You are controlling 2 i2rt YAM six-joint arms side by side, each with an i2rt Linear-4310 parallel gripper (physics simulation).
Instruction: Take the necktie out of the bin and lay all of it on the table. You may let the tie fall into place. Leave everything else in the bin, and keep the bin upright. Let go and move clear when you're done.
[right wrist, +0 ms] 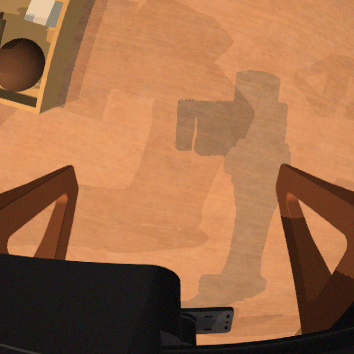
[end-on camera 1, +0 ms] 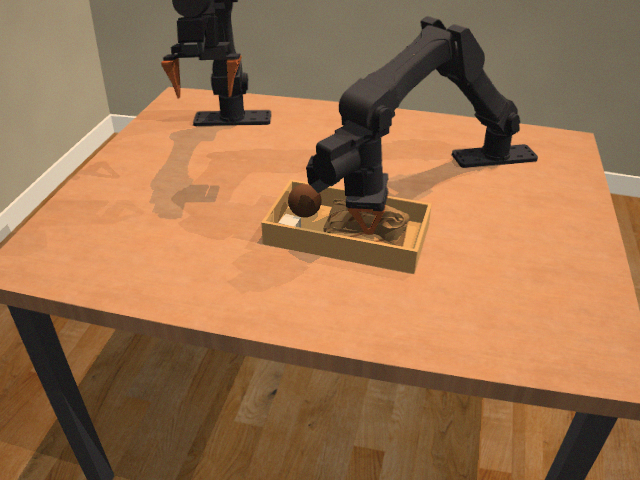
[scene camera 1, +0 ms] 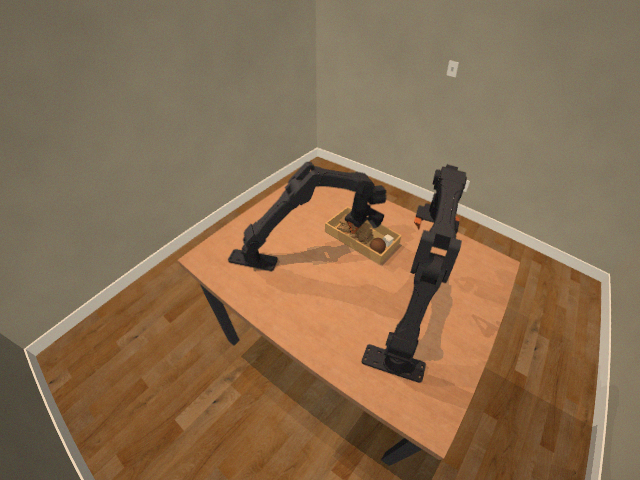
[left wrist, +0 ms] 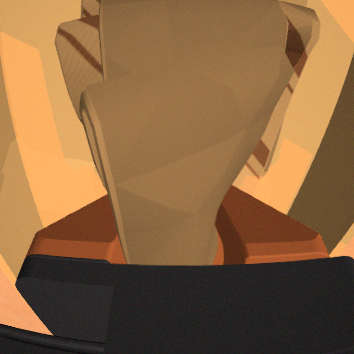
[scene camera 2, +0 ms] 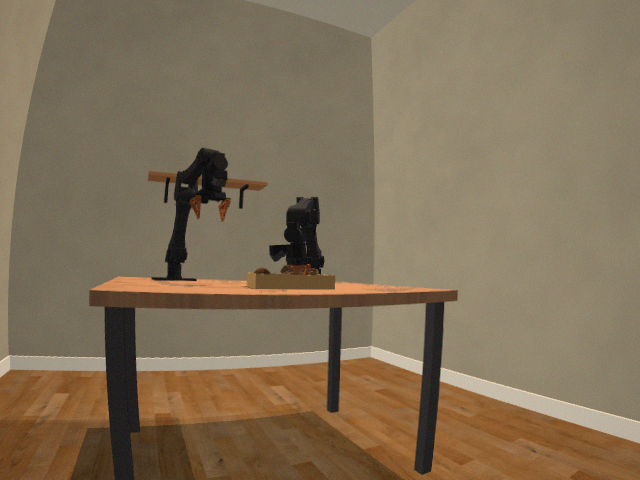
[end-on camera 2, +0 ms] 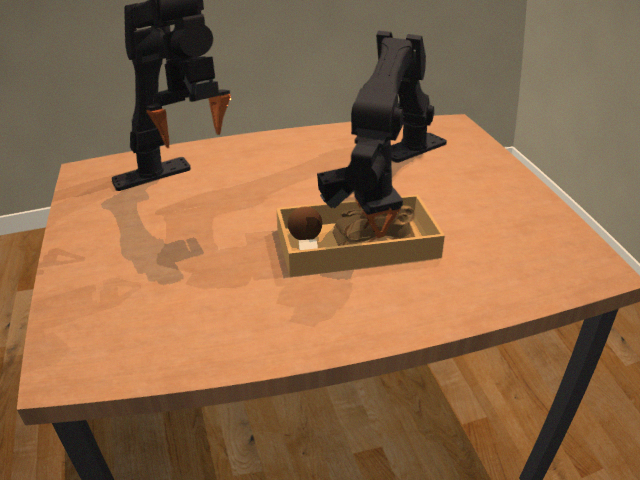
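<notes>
The tan necktie (scene camera 1: 364, 233) (end-on camera 1: 338, 219) (end-on camera 2: 351, 227) (left wrist: 175, 115), striped dark at some folds, lies bunched in folds inside the upright yellow bin (scene camera 1: 354, 246) (scene camera 2: 294, 281) (end-on camera 1: 341, 250) (end-on camera 2: 367, 259) (right wrist: 65, 55). My left gripper (end-on camera 1: 369, 231) (end-on camera 2: 382, 233) reaches down into the bin and is shut on the necktie; cloth rises between the fingers in the left wrist view and hides their tips. My right gripper (scene camera 1: 437, 222) (scene camera 2: 210, 219) (end-on camera 1: 204, 96) (end-on camera 2: 192, 140) (right wrist: 176, 175) is open and empty, high above the table, away from the bin.
A brown ball (scene camera 1: 377, 244) (scene camera 2: 262, 270) (end-on camera 1: 305, 199) (end-on camera 2: 305, 223) (right wrist: 20, 65) and a small white block (scene camera 1: 388, 239) (end-on camera 1: 290, 221) (end-on camera 2: 308, 244) (right wrist: 44, 11) sit at the bin's end nearer my right arm. The bin's walls stand around my left fingers.
</notes>
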